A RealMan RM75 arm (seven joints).
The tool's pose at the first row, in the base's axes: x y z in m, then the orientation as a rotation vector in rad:
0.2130, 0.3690, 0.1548, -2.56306, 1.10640, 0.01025
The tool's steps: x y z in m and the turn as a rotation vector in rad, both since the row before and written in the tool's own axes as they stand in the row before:
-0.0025, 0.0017, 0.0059, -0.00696, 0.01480, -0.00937
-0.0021, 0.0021, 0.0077, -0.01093, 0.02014, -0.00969
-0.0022, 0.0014, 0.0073, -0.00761, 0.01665, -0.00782
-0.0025, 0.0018, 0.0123, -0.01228, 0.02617, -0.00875
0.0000, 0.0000, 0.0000, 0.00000, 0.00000, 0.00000
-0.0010, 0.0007, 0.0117, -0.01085, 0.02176, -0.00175
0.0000, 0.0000, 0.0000, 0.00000, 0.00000, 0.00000
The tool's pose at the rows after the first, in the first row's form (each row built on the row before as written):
0.2108, 0.3716, 0.1491, -2.57844, 1.10160, -0.00720
0.2089, 0.3741, 0.1415, -2.59884, 1.09926, -0.02960
0.2074, 0.3768, 0.1344, -2.61423, 1.09703, -0.04901
0.2062, 0.3806, 0.1224, -2.63651, 1.09805, -0.07886
0.2062, 0.3806, 0.1224, -2.63651, 1.09805, -0.07886
0.2069, 0.3836, 0.1110, -2.65227, 1.10623, -0.10247
0.2069, 0.3836, 0.1110, -2.65227, 1.10623, -0.10247

